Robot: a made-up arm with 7 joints. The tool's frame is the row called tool. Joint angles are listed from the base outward.
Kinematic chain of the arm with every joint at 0, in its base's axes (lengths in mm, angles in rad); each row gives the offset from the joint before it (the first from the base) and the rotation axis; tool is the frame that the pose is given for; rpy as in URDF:
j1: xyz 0 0 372.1 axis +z
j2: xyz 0 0 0 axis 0 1 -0.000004
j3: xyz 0 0 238.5 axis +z
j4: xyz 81.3 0 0 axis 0 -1 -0.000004
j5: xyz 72.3 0 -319.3 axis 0 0.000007 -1
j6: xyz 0 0 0 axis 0 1 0.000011
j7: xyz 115.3 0 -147.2 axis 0 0.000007 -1
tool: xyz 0 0 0 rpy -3.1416 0 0
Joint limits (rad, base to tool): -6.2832..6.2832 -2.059..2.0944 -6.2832..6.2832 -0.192..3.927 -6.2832..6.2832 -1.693..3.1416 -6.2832..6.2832
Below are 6 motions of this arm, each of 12 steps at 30 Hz.
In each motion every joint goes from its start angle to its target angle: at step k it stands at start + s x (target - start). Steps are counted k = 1, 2, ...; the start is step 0. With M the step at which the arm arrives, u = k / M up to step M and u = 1 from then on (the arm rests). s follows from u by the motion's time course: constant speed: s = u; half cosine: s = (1 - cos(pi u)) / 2; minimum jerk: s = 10 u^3 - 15 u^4 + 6 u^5.
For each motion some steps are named. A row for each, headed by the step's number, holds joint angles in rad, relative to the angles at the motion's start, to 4 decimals.
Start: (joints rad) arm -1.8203 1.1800 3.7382 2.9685 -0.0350 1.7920 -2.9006
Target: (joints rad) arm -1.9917 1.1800 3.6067 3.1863 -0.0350 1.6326 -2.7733
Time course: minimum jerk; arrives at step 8
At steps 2, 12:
2: -0.0177 0.0000 -0.0136 0.0225 0.0000 -0.0165 0.0132
12: -0.1714 0.0000 -0.1315 0.2178 0.0000 -0.1594 0.1273

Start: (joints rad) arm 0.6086 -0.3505 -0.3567 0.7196 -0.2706 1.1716 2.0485
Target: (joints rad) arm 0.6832 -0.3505 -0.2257 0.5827 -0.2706 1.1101 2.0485
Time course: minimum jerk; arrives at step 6
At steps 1, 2, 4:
1: 0.0026 0.0000 0.0046 -0.0049 0.0000 -0.0022 0.0000
2: 0.0157 0.0000 0.0275 -0.0287 0.0000 -0.0129 0.0000
4: 0.0589 0.0000 0.1035 -0.1082 0.0000 -0.0486 0.0000

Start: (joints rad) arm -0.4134 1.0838 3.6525 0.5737 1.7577 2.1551 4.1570
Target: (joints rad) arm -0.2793 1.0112 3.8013 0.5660 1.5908 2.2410 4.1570
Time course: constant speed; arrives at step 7
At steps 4, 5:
4: 0.0766 -0.0415 0.0850 -0.0044 -0.0954 0.0491 0.0000
5: 0.0958 -0.0519 0.1063 -0.0055 -0.1192 0.0614 0.0000

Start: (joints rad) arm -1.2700 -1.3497 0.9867 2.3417 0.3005 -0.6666 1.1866
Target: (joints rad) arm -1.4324 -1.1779 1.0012 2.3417 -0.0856 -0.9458 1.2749
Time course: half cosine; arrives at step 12
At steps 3, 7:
3: -0.0238 0.0252 0.0021 0.0000 -0.0565 -0.0409 0.0129
7: -0.1022 0.1081 0.0091 0.0000 -0.2430 -0.1757 0.0556

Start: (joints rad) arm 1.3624 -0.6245 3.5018 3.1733 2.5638 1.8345 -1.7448
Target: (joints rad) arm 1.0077 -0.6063 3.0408 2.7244 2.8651 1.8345 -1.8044
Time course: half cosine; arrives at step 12
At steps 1, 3, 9, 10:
1: -0.0060 0.0003 -0.0079 -0.0076 0.0051 0.0000 -0.0010
3: -0.0519 0.0027 -0.0675 -0.0657 0.0441 0.0000 -0.0087
9: -0.3028 0.0155 -0.3935 -0.3832 0.2572 0.0000 -0.0509
10: -0.3309 0.0170 -0.4301 -0.4188 0.2811 0.0000 -0.0556

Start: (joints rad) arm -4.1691 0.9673 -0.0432 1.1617 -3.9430 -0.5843 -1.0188
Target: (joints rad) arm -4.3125 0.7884 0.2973 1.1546 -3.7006 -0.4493 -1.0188
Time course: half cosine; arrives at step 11
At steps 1, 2, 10, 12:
1: -0.0029 -0.0036 0.0069 -0.0001 0.0049 0.0027 0.0000
2: -0.0114 -0.0142 0.0270 -0.0006 0.0192 0.0107 0.0000
10: -0.1405 -0.1753 0.3336 -0.0070 0.2375 0.1323 0.0000
12: -0.1434 -0.1789 0.3405 -0.0071 0.2424 0.1350 0.0000

